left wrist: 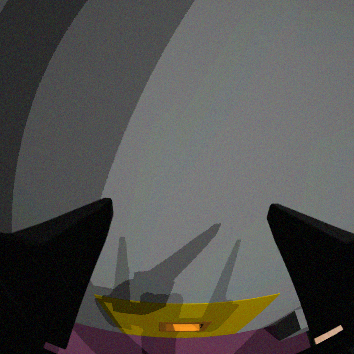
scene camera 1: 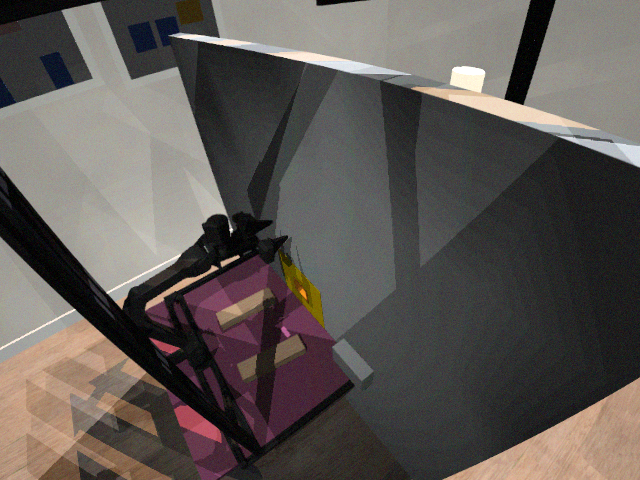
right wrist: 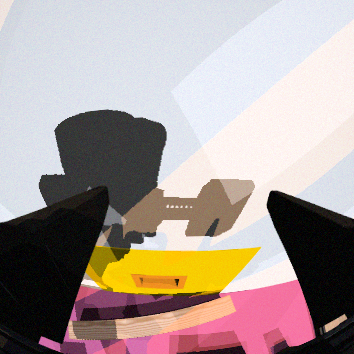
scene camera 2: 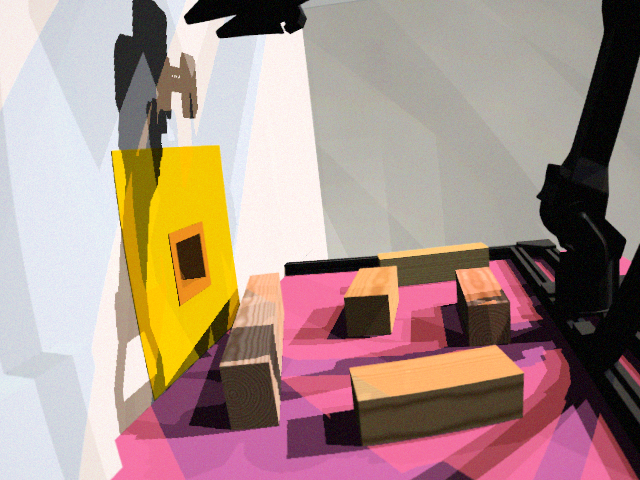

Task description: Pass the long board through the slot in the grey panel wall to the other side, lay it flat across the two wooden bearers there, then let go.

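Frame: origin at the left arm's base, x up, y ahead, z left, level; centimetres.
Where they show: left gripper, fingertip midpoint: (left wrist: 194, 210) (scene camera 1: 279, 228); right gripper, fingertip midpoint: (right wrist: 191, 197) (scene camera 2: 202, 28); left arm's base, link origin: (scene camera 1: 202, 361); right arm's base, link origin: (scene camera 2: 589, 307).
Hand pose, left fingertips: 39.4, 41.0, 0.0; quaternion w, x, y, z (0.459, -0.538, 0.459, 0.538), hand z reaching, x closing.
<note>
Things, the pixels of their top centre, and the offset from my left fingertips, as dx, dy, dz. "pt": a spot on its surface instead. Level surfaces: height alone.
- orange-rimmed slot, surface spot: (scene camera 2: 190, 258) pt -30.8, +5.7, +1.2
- long wooden piece, top centre: (scene camera 2: 256, 307) (right wrist: 150, 324) -35.6, +14.8, -3.6
- right arm's pink table top, surface height: dx -41.3
- grey block, surface spot: (scene camera 1: 353, 363) pt -31.3, -1.1, -35.7
The grey panel wall (scene camera 1: 341, 206) (scene camera 2: 46, 289) (left wrist: 225, 125) (right wrist: 125, 55) carries a yellow plate (scene camera 1: 315, 304) (scene camera 2: 191, 186) (left wrist: 225, 315) (right wrist: 220, 265) around the orange-rimmed slot (scene camera 1: 302, 292) (scene camera 2: 190, 258) (left wrist: 186, 327) (right wrist: 159, 281). Two wooden bearers (scene camera 1: 245, 308) (scene camera 1: 271, 358) lie apart on the left arm's side. A long wooden piece (scene camera 2: 253, 335) (right wrist: 165, 322), seemingly the long board, lies beside the wall on the right arm's side. My left gripper (scene camera 1: 279, 230) (left wrist: 194, 210) is open near the wall, above the plate. My right gripper (scene camera 2: 202, 27) (right wrist: 191, 197) is open and empty, high above the plate.
Wooden blocks (scene camera 2: 369, 302) (scene camera 2: 483, 307) (scene camera 2: 439, 397) (scene camera 2: 434, 266) lie on the right arm's pink table top (scene camera 2: 310, 454). A grey block (scene camera 1: 353, 363) juts from the wall beside the left arm's table top (scene camera 1: 305, 392). A small pink piece (scene camera 1: 285, 331) lies between the bearers.
</note>
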